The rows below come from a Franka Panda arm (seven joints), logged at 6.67 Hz.
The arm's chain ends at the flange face. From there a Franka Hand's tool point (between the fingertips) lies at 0.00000 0.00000 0.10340 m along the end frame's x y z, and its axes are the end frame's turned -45 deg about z.
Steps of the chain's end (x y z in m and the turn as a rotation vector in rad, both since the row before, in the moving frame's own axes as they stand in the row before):
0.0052 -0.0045 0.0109 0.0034 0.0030 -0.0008
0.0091 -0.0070 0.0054 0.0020 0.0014 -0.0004
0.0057 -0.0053 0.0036 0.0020 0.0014 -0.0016
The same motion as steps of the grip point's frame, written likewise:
0.0073 0.0005 0.0109 0.0003 0.0045 -0.0008
0.0116 0.0014 0.0054 0.0004 0.0024 -0.0004
0.0080 0.0002 0.0036 0.0004 0.0024 -0.0016

